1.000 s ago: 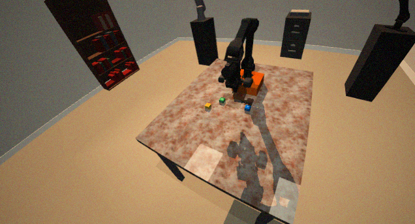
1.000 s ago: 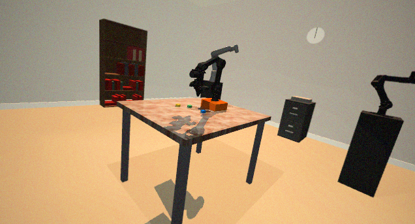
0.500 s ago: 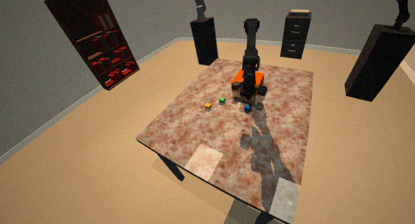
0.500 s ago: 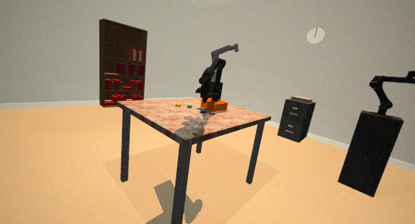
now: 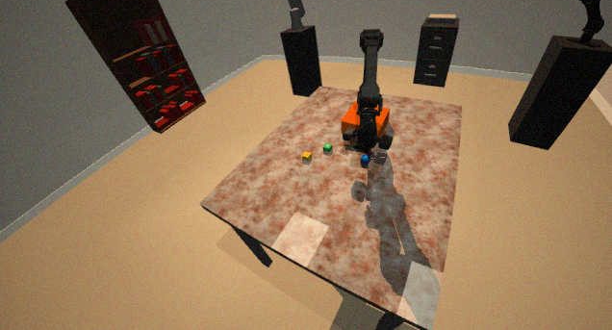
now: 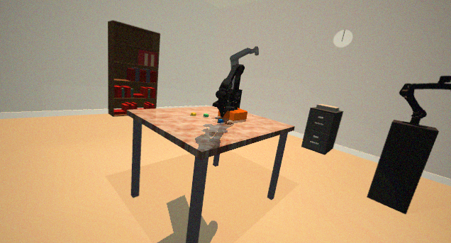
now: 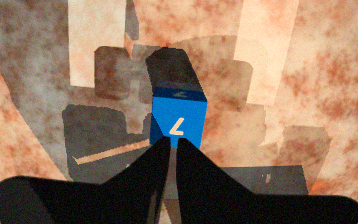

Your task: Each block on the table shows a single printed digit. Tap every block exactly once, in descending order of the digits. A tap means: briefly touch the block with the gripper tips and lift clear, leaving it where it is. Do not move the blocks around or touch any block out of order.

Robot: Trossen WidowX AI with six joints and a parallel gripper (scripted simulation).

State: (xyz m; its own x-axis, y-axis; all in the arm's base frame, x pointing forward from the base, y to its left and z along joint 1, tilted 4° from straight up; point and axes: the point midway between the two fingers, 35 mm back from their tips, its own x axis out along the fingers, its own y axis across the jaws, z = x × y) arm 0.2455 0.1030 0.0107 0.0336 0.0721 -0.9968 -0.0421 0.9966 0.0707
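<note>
Right now my gripper tip is 30 mm above the blue block. Also, from my gripper tip: yellow block: 250 mm to the right, 90 mm ahead, 30 mm below; green block: 190 mm to the right, 30 mm below.
</note>
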